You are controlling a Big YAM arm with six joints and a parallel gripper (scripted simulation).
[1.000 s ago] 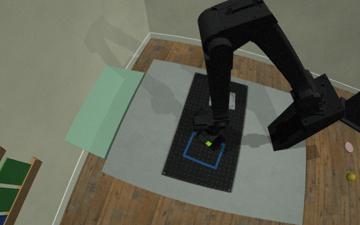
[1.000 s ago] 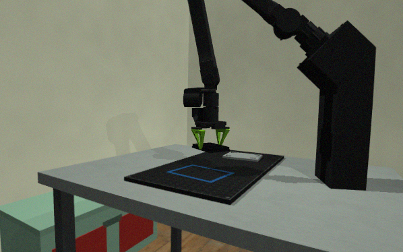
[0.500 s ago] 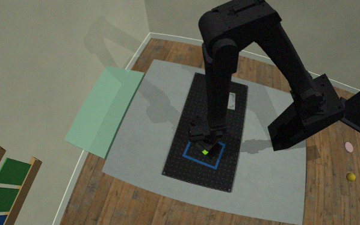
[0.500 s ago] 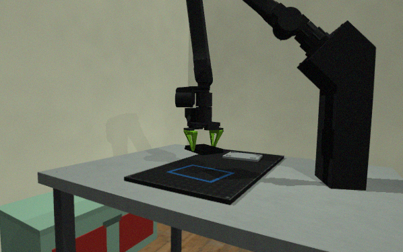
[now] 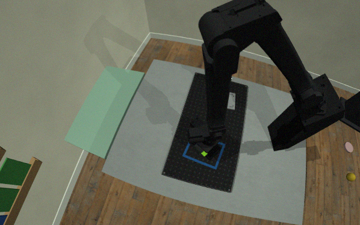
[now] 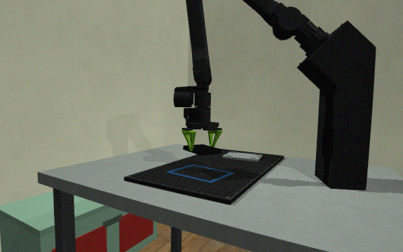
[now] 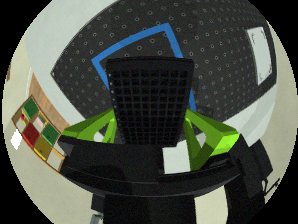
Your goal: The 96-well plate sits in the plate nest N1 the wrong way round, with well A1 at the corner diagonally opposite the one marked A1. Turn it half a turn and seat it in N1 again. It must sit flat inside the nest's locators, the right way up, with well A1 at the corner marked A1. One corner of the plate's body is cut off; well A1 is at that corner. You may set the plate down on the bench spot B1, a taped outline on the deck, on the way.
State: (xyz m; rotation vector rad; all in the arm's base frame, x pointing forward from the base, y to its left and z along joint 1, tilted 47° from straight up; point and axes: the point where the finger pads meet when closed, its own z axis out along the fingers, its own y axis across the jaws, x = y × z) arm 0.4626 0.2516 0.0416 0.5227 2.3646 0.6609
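Right now my hand is right at the black 96-well plate. Round my hand: plate nest N1 (5 cm ahead, 34 cm to the right, 8 cm below); A1 mark (14 cm ahead, 36 cm to the right, 8 cm below).
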